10 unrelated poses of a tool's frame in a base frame.
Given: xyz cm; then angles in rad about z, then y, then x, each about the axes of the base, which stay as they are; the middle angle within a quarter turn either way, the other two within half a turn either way.
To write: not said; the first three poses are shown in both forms.
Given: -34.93 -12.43 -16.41 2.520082 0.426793 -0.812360
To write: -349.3 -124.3 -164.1 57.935 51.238 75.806
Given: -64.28 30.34 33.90 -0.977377 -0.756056 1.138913
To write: -642.8 303.4 339.0 -136.077 72.270 51.548
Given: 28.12 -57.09 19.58 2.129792 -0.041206 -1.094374
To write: 281.2 -570.9 195.8 92.656 62.728 30.810
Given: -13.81 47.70 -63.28 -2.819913 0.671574 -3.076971
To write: -138.1 477.0 -632.8 4.645 141.371 24.368
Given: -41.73 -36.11 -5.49 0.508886 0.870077 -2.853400
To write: -417.3 -361.1 -54.9 13.482 128.183 -129.645
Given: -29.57 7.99 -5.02 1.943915 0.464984 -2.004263
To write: -295.7 79.9 -50.2 61.066 112.051 9.654
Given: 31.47 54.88 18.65 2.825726 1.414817 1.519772
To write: 314.7 548.8 186.5 -8.926 89.546 -110.986
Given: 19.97 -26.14 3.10 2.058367 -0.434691 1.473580
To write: 199.7 -261.4 31.0 -115.010 84.949 -149.712
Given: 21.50 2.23 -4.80 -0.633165 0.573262 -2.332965
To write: 215.0 22.3 -48.0 48.251 125.458 -153.650
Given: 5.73 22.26 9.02 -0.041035 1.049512 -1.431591
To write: 57.3 222.6 90.2 29.627 86.038 -85.424
